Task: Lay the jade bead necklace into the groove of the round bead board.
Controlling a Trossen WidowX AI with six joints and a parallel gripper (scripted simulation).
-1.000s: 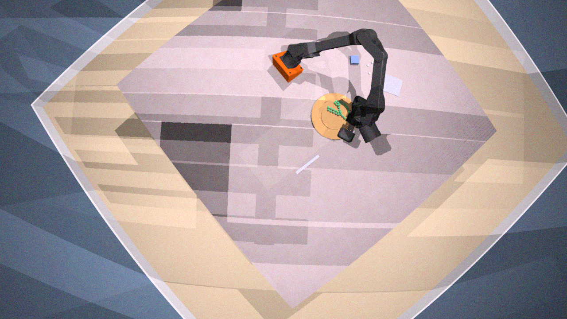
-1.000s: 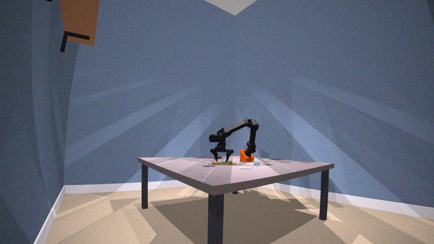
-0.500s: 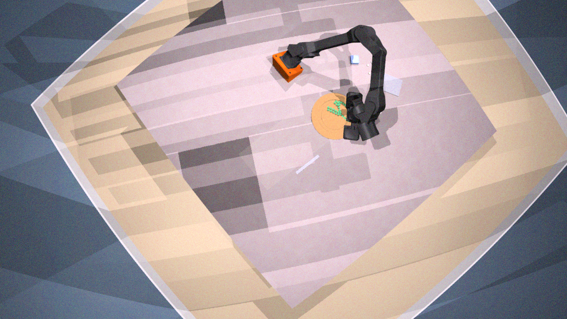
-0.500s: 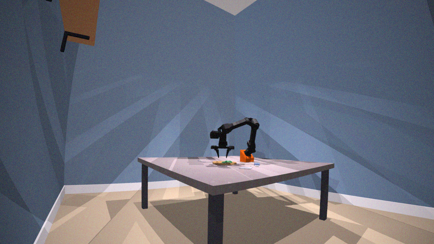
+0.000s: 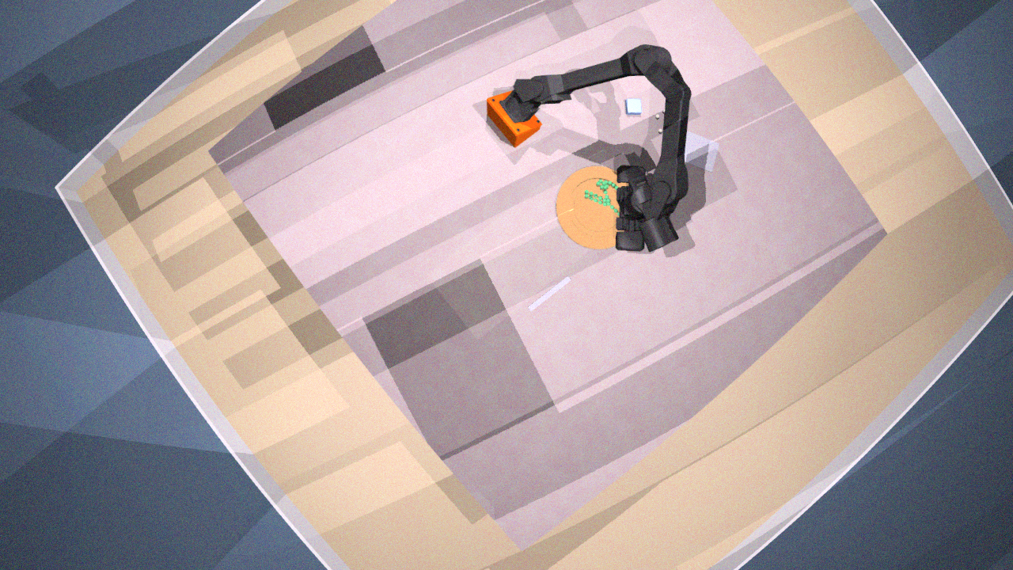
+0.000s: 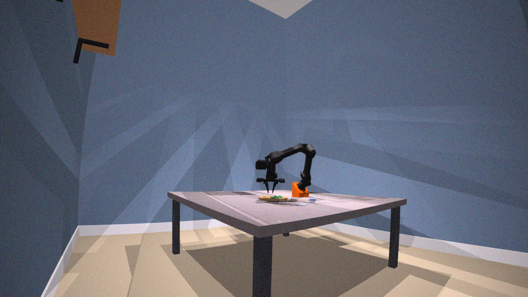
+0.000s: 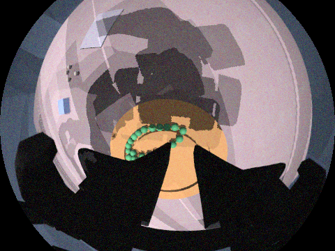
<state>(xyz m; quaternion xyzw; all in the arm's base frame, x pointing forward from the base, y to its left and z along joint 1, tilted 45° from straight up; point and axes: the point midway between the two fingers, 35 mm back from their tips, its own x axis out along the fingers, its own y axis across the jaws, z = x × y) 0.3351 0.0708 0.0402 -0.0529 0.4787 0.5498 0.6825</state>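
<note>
Now: gripper tip 4 cm past the round tan bead board, 3 cm to the left of it and 3 cm above it. Round my gripper tip: white strip (6 cm ahead, 24 cm to the right, 4 cm below); then pale square sheet (2 cm behind, 27 cm to the left, 4 cm below); then blue cube (20 cm behind, 19 cm to the left, 3 cm below).
</note>
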